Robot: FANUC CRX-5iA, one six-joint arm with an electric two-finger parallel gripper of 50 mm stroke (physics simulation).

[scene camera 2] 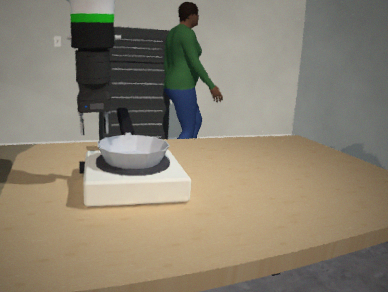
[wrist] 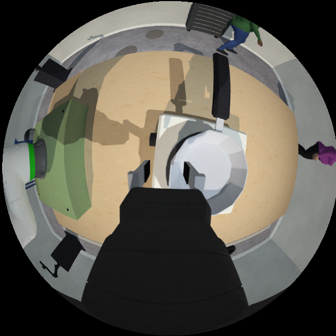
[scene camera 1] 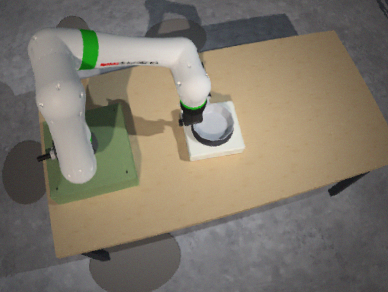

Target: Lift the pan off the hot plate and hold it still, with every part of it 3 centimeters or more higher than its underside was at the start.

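Frame: origin at the arm's base, x ahead, y right, z down, level; centimetres.
Seen in the pictures: gripper, fingertip midpoint: (scene camera 2: 94, 133).
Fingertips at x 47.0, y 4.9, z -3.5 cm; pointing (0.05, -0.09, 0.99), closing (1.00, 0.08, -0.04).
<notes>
Pixels of each thing's middle, then the offset from my fingertips to it. Level surfaces: height alone.
- light grey pan, body centre: (scene camera 2: 128, 133) (scene camera 1: 207, 101) dx +10.4, dy -7.3, dz +2.3 cm
- white hot plate, body centre: (scene camera 2: 129, 173) (scene camera 1: 210, 130) dx +8.3, dy +2.6, dz +10.3 cm
- hot plate's black knob, body centre: (scene camera 2: 82, 167) dx -2.6, dy -5.1, dz +10.4 cm
- wooden table, surface height: dz +13.9 cm
A light grey pan (scene camera 1: 216, 122) (scene camera 2: 134, 151) (wrist: 212, 160) rests upright on the dark round burner of the white hot plate (scene camera 1: 217, 150) (scene camera 2: 137, 193) (wrist: 172, 121). Its black handle (scene camera 2: 125, 121) (wrist: 221, 86) slants up and away at the back in scene camera 2; in scene camera 1 the arm mostly hides it. My gripper (scene camera 2: 94, 131) (wrist: 166, 167) is open and empty, pointing down above the hot plate's left part. In the wrist view its right finger overlaps the pan's left rim, and the handle lies ahead and to the right of both fingers. In scene camera 1 the fingertips are hidden.
The hot plate's black knob (scene camera 2: 82, 167) (wrist: 153, 139) sticks out on its left side. The green base block (scene camera 1: 115, 167) (wrist: 70, 192) stands at the left end of the wooden table (scene camera 1: 300, 100) (scene camera 2: 280, 200) (wrist: 272, 150). A dark cabinet (scene camera 2: 137, 80) and a person (scene camera 2: 182, 60) are behind the table.
</notes>
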